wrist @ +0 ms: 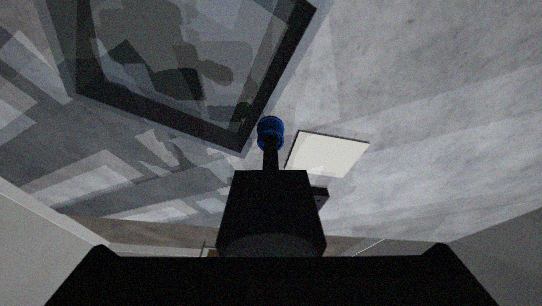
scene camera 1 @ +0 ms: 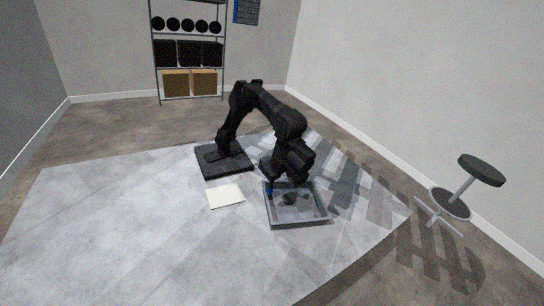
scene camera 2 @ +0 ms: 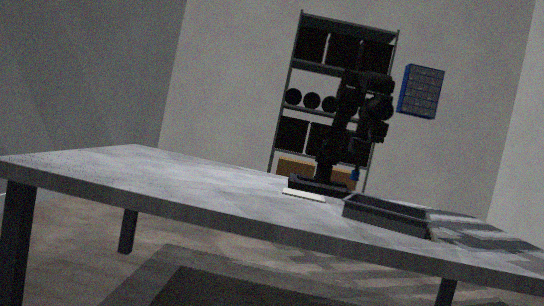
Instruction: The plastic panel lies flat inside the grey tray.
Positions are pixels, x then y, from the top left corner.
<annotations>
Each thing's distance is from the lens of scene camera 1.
grey tray (scene camera 1: 287, 207): 0.82 m
plastic panel (scene camera 1: 226, 195): 0.83 m
</annotations>
